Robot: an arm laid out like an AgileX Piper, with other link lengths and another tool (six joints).
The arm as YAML. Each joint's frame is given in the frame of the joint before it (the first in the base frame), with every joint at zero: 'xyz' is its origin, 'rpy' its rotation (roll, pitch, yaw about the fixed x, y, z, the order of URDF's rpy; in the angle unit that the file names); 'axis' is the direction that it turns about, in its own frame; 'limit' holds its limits. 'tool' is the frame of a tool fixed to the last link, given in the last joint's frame.
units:
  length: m
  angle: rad
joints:
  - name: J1
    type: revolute
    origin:
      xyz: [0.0, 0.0, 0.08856]
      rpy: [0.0, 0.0, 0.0]
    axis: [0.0, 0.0, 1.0]
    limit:
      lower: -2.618
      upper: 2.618
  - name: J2
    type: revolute
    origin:
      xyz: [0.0, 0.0, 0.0]
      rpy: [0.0, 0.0, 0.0]
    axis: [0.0, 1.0, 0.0]
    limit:
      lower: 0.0
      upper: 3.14
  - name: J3
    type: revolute
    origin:
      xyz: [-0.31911, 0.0, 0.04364]
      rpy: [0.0, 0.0, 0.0]
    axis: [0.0, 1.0, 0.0]
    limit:
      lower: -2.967
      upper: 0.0
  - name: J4
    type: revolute
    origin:
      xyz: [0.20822, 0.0, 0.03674]
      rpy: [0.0, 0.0, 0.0]
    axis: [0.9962, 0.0, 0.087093]
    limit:
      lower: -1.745
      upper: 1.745
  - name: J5
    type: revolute
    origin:
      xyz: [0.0, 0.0, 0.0]
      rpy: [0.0, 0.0, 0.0]
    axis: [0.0, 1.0, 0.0]
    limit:
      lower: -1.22
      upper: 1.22
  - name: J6
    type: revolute
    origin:
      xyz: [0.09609, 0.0, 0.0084]
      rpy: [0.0, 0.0, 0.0]
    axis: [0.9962, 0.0, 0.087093]
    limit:
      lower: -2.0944
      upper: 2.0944
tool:
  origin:
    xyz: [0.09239, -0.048, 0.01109]
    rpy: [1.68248, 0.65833, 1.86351]
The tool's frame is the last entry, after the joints.
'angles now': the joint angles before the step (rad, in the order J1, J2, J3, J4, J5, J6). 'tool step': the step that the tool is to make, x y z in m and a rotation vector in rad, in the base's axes. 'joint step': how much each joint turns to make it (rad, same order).
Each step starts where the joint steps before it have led.
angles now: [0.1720 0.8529 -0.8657 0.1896 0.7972 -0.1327]
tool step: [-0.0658 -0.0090 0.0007 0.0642 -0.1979 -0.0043]
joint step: [-0.0002 -0.3255 0.1360 0.0219 -0.0180 0.0087]
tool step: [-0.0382 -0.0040 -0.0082 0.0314 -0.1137 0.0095]
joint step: [0.0000 -0.2039 0.0644 0.0141 0.0226 0.0001]
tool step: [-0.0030 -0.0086 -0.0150 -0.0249 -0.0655 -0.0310]
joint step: [0.0005 -0.0759 0.1005 -0.0420 -0.0860 -0.0047]
